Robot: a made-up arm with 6 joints.
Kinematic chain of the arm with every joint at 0, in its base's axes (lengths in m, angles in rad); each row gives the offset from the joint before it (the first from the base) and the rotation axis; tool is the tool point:
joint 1: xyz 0 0 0.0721 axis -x
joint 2: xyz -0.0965 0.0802 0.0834 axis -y
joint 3: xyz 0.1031 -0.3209 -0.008 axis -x
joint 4: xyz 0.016 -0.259 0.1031 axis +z
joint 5: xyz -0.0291 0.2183 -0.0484 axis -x
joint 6: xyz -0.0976 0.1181 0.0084 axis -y
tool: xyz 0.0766 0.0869 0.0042
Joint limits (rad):
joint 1: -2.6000..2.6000
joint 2: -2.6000..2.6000
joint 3: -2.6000..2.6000
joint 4: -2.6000..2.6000
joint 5: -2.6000..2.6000
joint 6: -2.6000..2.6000
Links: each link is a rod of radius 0.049 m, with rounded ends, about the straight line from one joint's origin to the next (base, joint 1, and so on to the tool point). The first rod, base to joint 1, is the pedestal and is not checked.
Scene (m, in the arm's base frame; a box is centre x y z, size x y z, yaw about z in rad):
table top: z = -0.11
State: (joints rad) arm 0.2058 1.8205 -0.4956 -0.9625 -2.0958 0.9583
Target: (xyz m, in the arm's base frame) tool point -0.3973 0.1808 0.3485
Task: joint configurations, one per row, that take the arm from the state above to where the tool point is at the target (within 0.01 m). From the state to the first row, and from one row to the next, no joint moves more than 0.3 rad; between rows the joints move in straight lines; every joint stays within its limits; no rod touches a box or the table.
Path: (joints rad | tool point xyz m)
1: 0.4761 1.7951 -0.2685 -0.9599 -1.9312 0.9573 | -0.2884 -0.3088 0.4295
2: 0.7463 1.7697 -0.0415 -0.9573 -1.7666 0.9564 | -0.3510 -0.1473 0.4696
3: 1.0166 1.7443 0.1856 -0.9547 -1.6020 0.9554 | -0.3890 0.0270 0.4418
4: 1.2869 1.7189 0.4127 -0.9520 -1.4374 0.9545 | -0.3973 0.1808 0.3485

